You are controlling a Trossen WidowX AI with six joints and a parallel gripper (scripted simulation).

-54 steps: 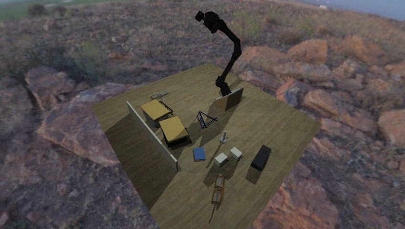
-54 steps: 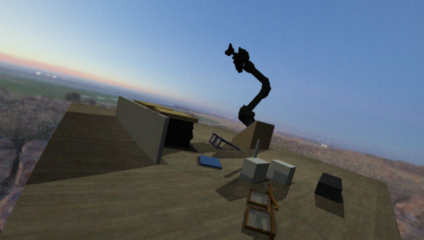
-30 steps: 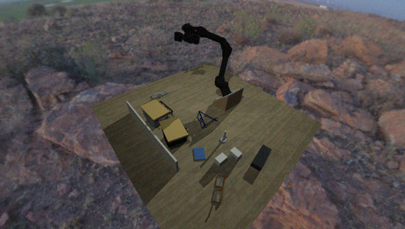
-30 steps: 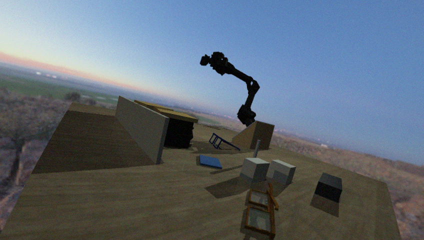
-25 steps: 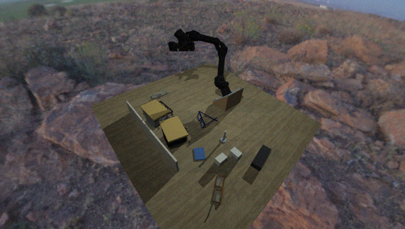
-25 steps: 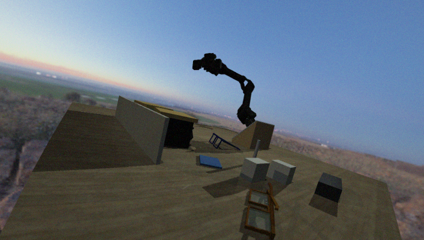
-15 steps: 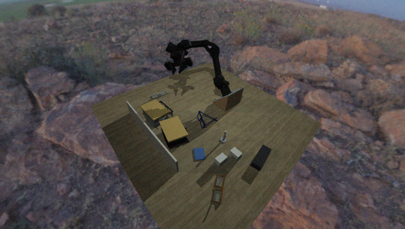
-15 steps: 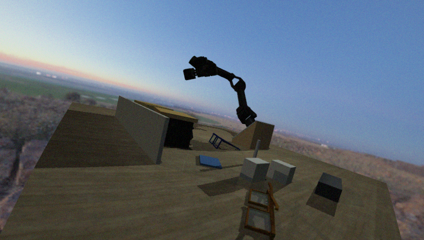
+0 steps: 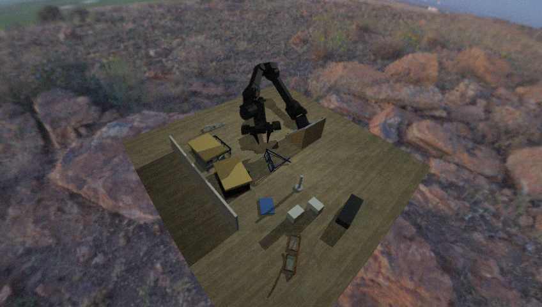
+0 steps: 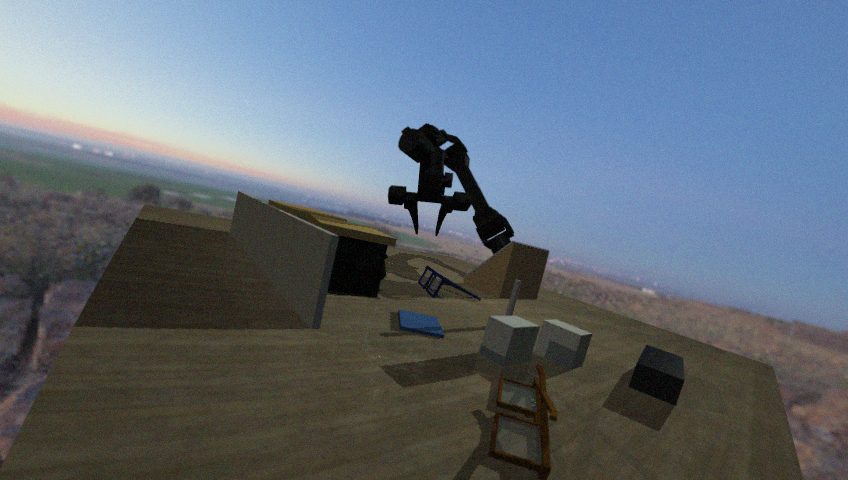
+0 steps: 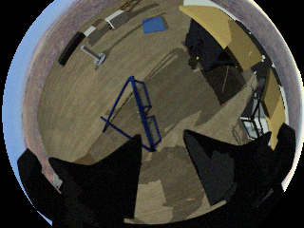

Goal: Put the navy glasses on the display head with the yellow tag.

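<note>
The grey post is 30 mm behind my gripper tip, 250 mm to the left of it and 90 mm below it. From my gripper tip the other things lie so: blue pad (160 mm ahead, 240 mm to the left, 110 mm below); black box (100 mm behind, 490 mm to the left, 100 mm below); long white wall (340 mm ahead, 50 mm to the right, 60 mm below).
</note>
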